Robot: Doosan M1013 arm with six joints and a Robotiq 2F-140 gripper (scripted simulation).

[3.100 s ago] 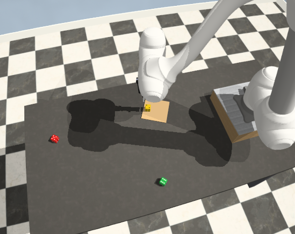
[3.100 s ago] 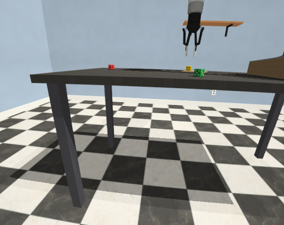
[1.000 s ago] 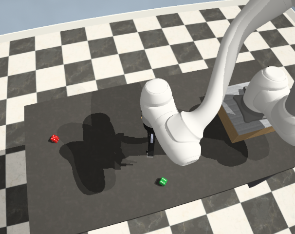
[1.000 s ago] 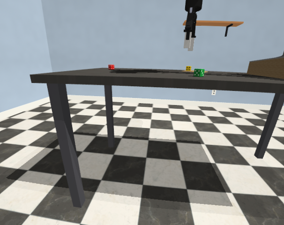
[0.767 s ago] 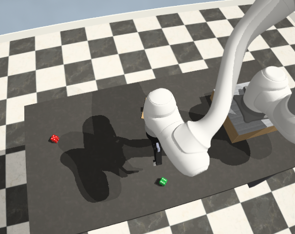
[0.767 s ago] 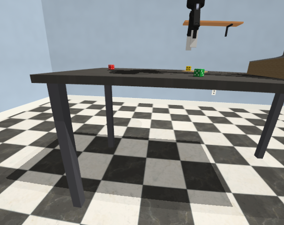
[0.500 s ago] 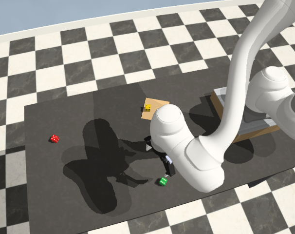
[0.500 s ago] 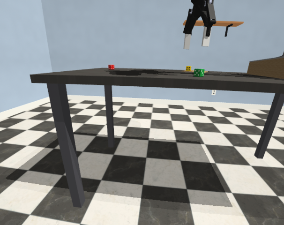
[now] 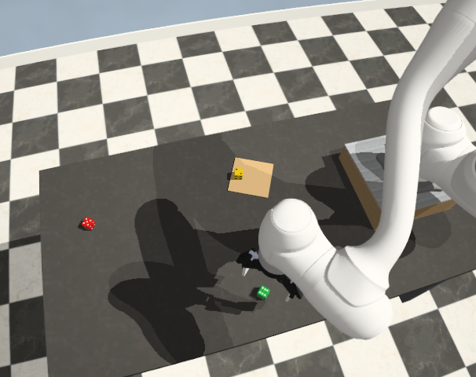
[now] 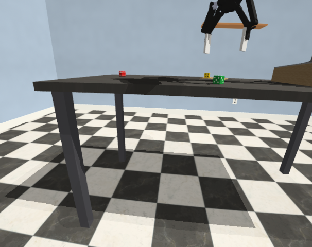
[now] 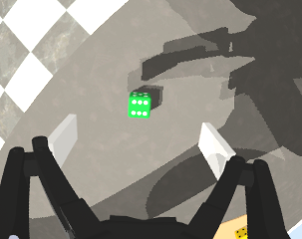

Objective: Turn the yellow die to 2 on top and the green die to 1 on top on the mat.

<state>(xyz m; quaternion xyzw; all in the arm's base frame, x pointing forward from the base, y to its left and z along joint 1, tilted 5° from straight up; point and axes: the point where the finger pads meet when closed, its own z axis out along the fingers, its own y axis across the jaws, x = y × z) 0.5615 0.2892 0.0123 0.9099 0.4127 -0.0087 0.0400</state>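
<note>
Right now my hand is 11 cm above the green die. Also, from my hand: tan mat (4 cm behind, 41 cm to the right, 12 cm below); yellow die (42 cm to the right, 10 cm below); red die (51 cm ahead, 31 cm to the right, 11 cm below).
</note>
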